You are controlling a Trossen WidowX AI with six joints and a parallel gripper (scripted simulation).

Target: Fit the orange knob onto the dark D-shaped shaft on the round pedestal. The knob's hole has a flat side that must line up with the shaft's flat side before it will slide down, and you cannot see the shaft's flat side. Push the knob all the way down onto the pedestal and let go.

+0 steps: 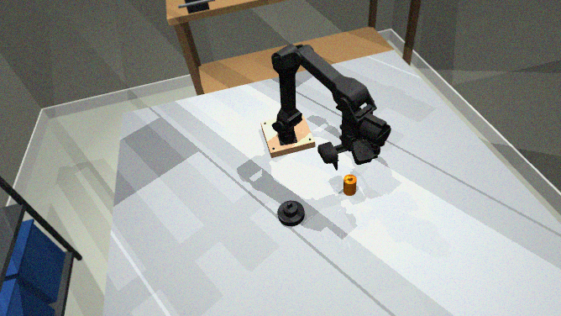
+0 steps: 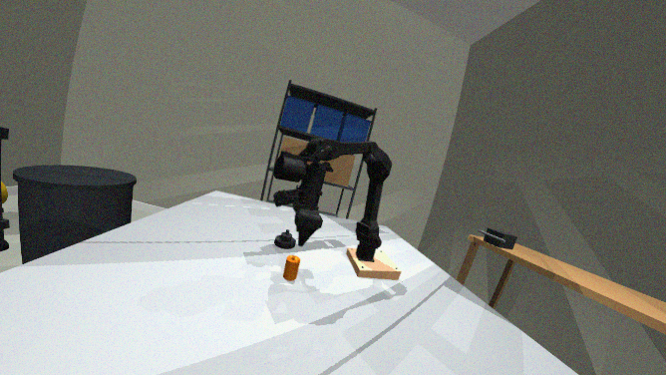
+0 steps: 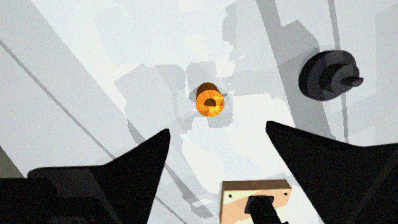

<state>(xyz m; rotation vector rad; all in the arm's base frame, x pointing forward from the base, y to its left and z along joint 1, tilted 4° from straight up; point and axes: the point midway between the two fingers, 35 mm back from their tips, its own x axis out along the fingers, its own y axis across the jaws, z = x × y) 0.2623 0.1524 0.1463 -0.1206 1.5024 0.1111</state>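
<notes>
My gripper tip is 100 mm above the orange knob. Round my gripper tip: dark round pedestal (200 mm to the right, 100 mm below, 50 mm ahead).
</notes>
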